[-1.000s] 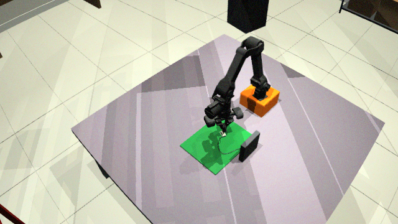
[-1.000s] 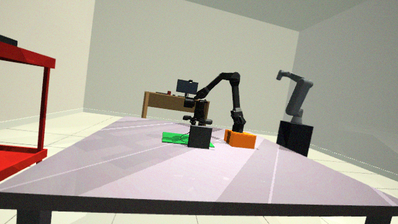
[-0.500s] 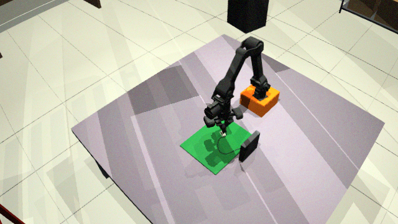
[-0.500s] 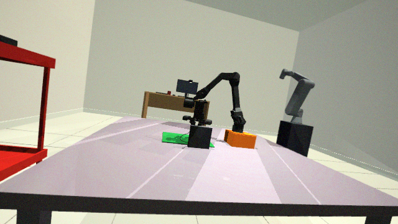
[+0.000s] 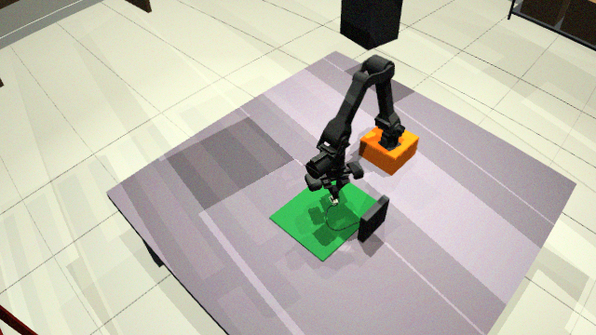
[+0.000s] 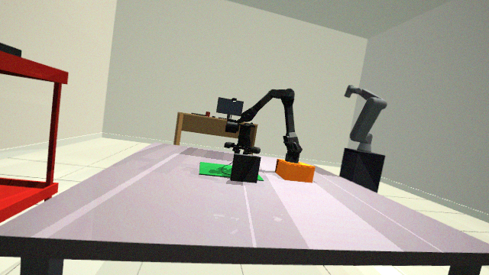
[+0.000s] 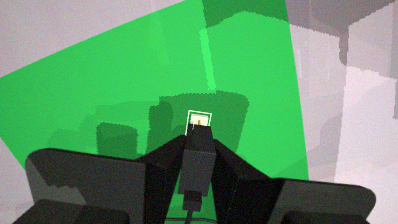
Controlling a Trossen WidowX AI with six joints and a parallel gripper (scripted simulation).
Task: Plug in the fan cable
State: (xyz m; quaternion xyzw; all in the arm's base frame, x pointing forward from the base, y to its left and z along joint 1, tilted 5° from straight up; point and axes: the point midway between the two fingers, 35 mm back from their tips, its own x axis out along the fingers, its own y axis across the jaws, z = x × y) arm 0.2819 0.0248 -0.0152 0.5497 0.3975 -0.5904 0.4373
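The black fan plug is 1 cm to the left of my gripper tip and 1 cm above it. Round my gripper tip: white four-pin header 1 cm to the left, 4 cm below; then green board 5 cm ahead, 3 cm to the left, 5 cm below; then black fan 2 cm behind, 17 cm to the left, 2 cm above.
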